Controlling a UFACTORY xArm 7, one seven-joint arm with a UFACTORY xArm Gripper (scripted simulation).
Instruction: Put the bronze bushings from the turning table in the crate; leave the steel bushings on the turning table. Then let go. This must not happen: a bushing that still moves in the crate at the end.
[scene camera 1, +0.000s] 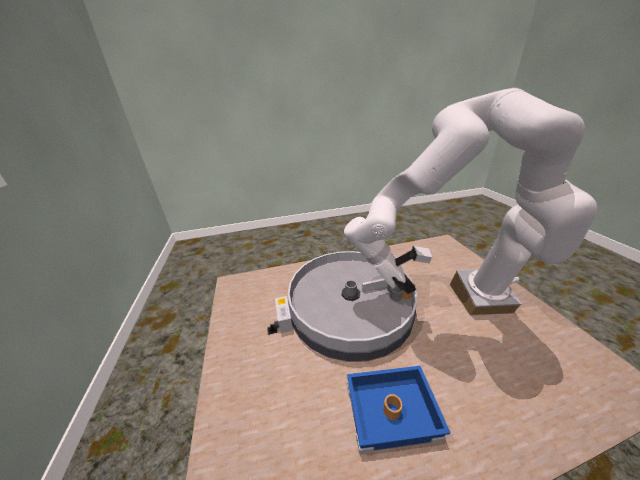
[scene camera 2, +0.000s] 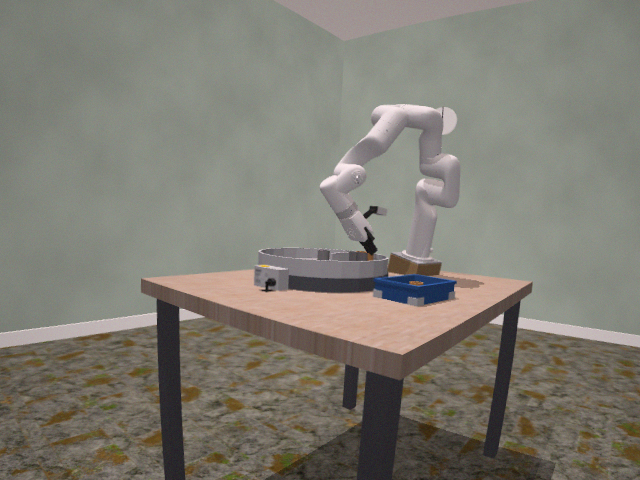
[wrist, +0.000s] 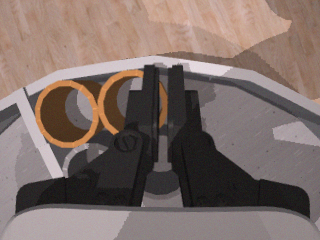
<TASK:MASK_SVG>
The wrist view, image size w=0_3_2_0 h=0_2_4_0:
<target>my gripper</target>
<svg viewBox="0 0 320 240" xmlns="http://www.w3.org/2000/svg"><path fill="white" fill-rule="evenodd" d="M0 235L0 240L320 240L320 231L310 219L310 200L305 190L298 186L265 179L255 180L242 168L216 150L213 138L207 132L202 131L198 91L185 90L183 65L172 65L172 68L168 68L167 163L172 163L172 171L179 176L183 207L141 207L147 175L153 171L154 163L158 163L160 115L159 68L155 68L155 65L144 65L142 90L129 91L124 129L112 137L109 148L69 178L64 176L28 183L22 186L16 196L15 215L10 218Z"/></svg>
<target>bronze bushing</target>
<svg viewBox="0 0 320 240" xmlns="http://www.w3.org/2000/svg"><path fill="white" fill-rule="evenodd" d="M91 80L56 81L48 85L39 95L35 106L36 123L40 132L49 142L62 148L75 148L89 141L104 128L98 112L98 98L103 86ZM74 88L80 90L88 98L93 109L93 122L90 130L83 130L74 126L65 112L67 96Z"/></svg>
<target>steel bushing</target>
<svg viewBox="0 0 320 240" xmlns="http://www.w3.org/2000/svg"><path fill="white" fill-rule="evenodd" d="M113 134L108 130L101 130L86 143L73 148L65 158L62 168L63 177L69 178L88 164L87 149L99 149L103 152L107 150Z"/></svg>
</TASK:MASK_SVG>
